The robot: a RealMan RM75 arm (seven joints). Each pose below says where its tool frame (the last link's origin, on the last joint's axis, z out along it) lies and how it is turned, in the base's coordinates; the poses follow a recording.
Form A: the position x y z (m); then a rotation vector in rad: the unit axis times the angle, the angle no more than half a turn.
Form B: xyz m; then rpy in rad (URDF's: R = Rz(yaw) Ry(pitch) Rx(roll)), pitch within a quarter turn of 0, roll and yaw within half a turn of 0. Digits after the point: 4 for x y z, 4 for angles.
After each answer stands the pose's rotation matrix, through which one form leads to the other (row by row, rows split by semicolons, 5 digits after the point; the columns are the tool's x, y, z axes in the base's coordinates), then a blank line. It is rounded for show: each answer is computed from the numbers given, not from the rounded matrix.
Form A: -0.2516 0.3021 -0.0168 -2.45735 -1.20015 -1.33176
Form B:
-0.2516 0.3021 -0.0168 2.7345 -0.8405 1.0926
0.30701 0.67952 0.66633; 0.59228 -0.68445 0.42512; 0.74495 0.26414 -0.61260

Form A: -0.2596 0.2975 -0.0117 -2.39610 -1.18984 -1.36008
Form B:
-0.2596 0.2975 -0.0117 2.7416 -0.8876 1.1140
0.27845 0.69340 0.66458; 0.56651 -0.67733 0.46935; 0.77559 0.24581 -0.58142

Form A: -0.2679 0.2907 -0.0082 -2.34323 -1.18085 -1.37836
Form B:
-0.2679 0.2907 -0.0082 2.7520 -0.9272 1.1302
0.25592 0.70716 0.65911; 0.54280 -0.66931 0.50733; 0.79992 0.22793 -0.55514

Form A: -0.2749 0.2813 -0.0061 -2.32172 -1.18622 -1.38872
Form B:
-0.2749 0.2813 -0.0061 2.7454 -0.9397 1.1478
0.24218 0.71337 0.65761; 0.53801 -0.66277 0.52084; 0.80740 0.22767 -0.54431

